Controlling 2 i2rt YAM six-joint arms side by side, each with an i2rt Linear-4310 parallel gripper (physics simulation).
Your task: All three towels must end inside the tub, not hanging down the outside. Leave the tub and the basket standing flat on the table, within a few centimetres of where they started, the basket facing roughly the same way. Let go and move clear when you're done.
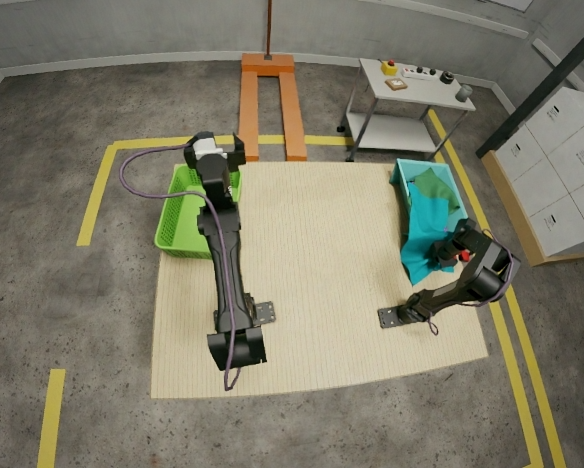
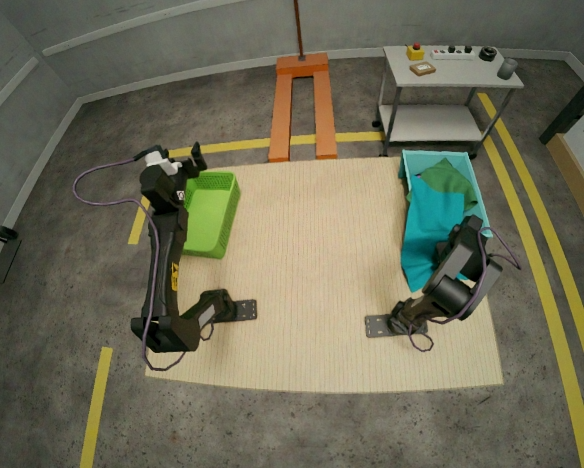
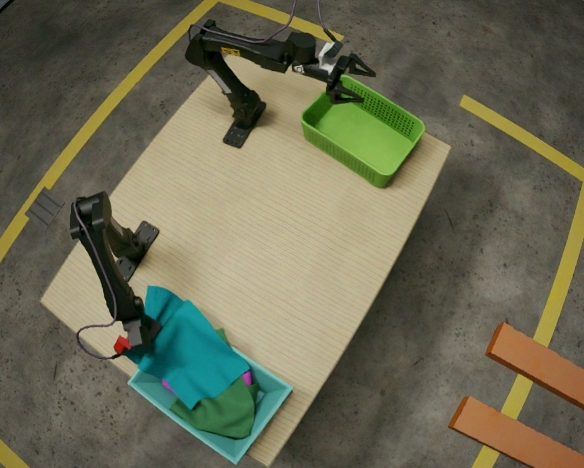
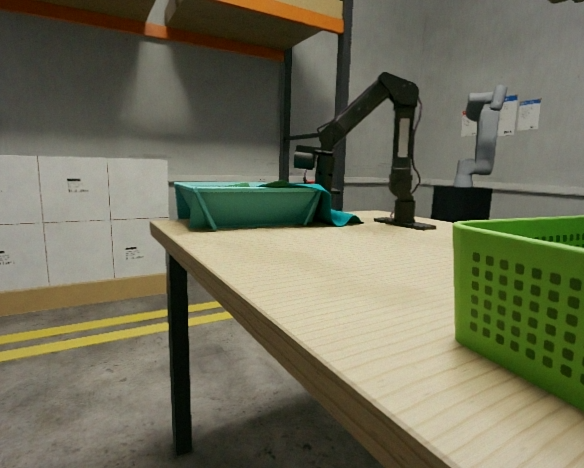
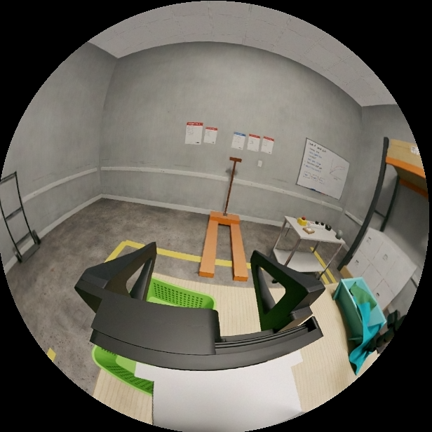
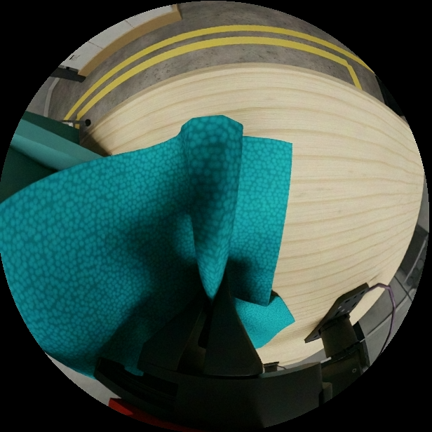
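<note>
The teal towel (image 1: 427, 215) (image 2: 432, 210) (image 3: 200, 350) (image 6: 125, 240) lies over the green towel (image 1: 435, 187) (image 3: 230, 412) in the tub (image 2: 435, 157) (image 3: 275, 392) (image 4: 250, 207) and hangs over its near end onto the table. A magenta towel (image 3: 247, 377) shows in small parts beneath them. My right gripper (image 6: 220, 273) is shut on the teal towel outside the tub, with a raised fold between its fingertips. My left gripper (image 3: 368, 87) (image 5: 205, 252) is open and empty above the green basket (image 2: 207, 248) (image 3: 345, 160). The tub and the basket stand flat.
The wooden table (image 1: 320, 240) (image 3: 280, 215) carries both arm bases. Beyond its back edge stand an orange pallet jack (image 1: 267, 65) and a wheeled cart (image 1: 395, 92). White boxes (image 1: 547, 145) stand on the floor at the right.
</note>
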